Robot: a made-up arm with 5 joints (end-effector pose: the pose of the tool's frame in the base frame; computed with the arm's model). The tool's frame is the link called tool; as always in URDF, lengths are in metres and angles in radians. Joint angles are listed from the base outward.
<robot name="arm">
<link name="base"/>
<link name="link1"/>
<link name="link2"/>
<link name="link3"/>
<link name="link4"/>
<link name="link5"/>
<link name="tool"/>
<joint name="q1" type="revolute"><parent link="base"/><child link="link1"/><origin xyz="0 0 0.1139" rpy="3.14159 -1.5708 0"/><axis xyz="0 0 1"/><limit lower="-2.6" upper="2.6" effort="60" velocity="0.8"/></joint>
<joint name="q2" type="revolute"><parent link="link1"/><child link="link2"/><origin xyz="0.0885 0.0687 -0.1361" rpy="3.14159 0 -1.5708"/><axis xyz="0 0 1"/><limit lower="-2.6" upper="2.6" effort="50" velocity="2.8"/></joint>
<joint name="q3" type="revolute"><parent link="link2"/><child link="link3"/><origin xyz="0.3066 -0.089 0.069" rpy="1.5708 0 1.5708"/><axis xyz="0 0 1"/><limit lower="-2.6" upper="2.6" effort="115" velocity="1.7"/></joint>
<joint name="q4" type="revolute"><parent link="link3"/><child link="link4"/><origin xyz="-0.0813 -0.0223 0.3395" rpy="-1.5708 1.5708 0"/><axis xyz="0 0 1"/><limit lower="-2.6" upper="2.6" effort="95" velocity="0.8"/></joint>
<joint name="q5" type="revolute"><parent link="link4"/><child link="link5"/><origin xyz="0.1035 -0.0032 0.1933" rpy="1.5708 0 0"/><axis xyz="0 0 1"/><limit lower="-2.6" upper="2.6" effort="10" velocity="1.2"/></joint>
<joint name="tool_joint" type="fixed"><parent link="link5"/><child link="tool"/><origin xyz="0.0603 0.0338 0.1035" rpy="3.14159 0 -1.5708"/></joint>
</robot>
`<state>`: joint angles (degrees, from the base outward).
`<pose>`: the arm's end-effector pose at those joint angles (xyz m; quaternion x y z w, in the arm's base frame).
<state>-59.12 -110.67 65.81 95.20 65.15</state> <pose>-0.1312 0.0803 0.8876 -0.3467 -0.0371 0.0190 0.9370</pose>
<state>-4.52 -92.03 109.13 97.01 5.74</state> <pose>0.1032 -0.2420 0.7757 -0.0463 -0.0345 0.7842 0.6178</pose>
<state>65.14 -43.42 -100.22 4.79 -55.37</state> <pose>-0.1691 -0.2146 0.5515 0.2510 -0.6077 -0.3838 0.6484</pose>
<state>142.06 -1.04 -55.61 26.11 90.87</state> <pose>-0.3485 -0.3744 0.3985 -0.5605 -0.5065 0.6552 0.0065</pose>
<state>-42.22 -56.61 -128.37 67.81 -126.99</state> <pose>-0.2420 0.5219 0.2840 -0.6944 -0.1276 0.0840 0.7032</pose>
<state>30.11 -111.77 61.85 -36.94 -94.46</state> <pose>-0.3299 -0.6688 0.4150 -0.8123 0.4171 -0.2832 0.2932</pose>
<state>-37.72 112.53 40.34 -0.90 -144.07</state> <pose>-0.3048 -0.4290 -0.1791 -0.1975 0.8877 0.1330 0.3942</pose>
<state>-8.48 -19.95 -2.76 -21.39 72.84</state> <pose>-0.4410 0.5298 0.3578 0.2418 0.1486 -0.5676 0.7728</pose>
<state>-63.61 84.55 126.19 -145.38 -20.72</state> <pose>-0.0404 -0.5699 -0.3967 -0.1449 -0.7318 -0.3994 0.5329</pose>
